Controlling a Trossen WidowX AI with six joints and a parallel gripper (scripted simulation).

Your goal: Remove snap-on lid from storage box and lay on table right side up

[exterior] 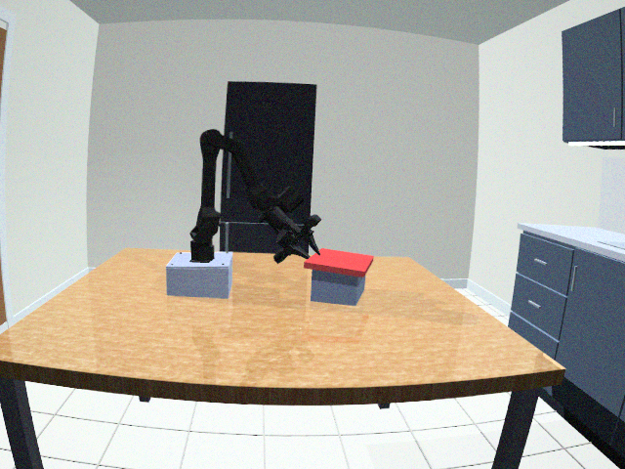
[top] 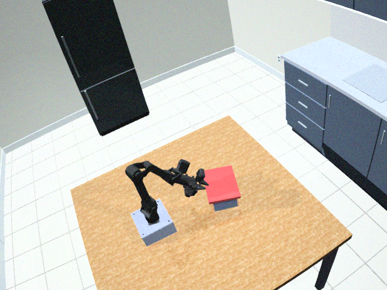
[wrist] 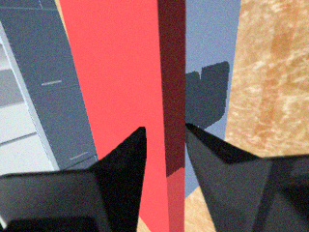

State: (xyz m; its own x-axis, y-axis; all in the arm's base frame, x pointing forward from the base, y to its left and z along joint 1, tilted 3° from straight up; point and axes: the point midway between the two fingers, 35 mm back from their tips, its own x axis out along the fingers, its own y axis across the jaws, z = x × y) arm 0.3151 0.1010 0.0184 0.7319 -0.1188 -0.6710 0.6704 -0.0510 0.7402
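Now: the lid 80 mm ahead of my gripper tip and 10 mm to the right of it. The rest, counted from my gripper tip: storage box: 80 mm ahead, 10 mm to the right, 60 mm below.
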